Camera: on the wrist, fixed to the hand. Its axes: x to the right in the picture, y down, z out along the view.
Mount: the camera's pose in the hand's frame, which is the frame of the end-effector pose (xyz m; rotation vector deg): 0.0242 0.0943 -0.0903 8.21 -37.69 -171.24
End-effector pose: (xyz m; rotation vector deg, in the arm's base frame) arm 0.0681 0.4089 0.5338 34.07 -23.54 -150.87
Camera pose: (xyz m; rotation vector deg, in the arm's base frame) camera 0.1203 0.2984 0.4818 4.79 -13.29 31.96
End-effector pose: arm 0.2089 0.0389 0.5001 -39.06 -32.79 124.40
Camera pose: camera 0.2015 0.0172 0.3693 50.17 -38.32 -33.80
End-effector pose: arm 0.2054 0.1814 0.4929 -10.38 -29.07 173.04
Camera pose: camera 0.1880 0.1237 0.3746 43.64 -3.04 2.68
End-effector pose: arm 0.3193 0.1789 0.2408 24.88 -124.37 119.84
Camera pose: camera 0.2594 0.2667 0.1613 117.07 18.32 -2.39
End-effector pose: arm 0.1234 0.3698 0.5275 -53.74 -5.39 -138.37
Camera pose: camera 0.1021 0.2557 0.4630 19.19 53.12 26.86
